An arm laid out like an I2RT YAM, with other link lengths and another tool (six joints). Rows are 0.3 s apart.
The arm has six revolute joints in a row. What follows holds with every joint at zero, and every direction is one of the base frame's. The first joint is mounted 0.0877 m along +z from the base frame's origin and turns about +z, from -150 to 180 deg. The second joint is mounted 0.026 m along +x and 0.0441 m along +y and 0.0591 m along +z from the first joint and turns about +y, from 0 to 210 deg. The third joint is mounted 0.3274 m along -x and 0.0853 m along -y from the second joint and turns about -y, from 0 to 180 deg. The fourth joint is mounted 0.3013 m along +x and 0.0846 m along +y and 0.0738 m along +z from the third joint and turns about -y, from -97 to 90 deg. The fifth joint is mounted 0.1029 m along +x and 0.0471 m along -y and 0.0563 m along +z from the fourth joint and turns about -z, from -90 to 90 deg. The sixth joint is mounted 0.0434 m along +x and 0.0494 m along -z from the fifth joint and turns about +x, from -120 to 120 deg. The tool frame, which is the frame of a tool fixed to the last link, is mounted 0.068 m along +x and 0.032 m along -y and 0.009 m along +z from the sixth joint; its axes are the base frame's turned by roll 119.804, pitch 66.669 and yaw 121.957 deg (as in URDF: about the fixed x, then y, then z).
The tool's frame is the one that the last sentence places.
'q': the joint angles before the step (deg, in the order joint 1, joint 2, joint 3, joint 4, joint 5, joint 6). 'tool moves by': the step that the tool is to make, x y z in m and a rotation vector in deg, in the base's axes. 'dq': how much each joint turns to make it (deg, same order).
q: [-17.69, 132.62, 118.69, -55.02, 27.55, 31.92]
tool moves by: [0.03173, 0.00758, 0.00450, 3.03, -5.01, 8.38]
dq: [0.57, 0.35, 1.14, 5.46, -7.21, -5.83]
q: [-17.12, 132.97, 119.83, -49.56, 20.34, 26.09]
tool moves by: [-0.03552, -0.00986, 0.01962, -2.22, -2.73, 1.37]
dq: [-1.88, -9.64, -13.86, 8.76, -0.51, -3.68]
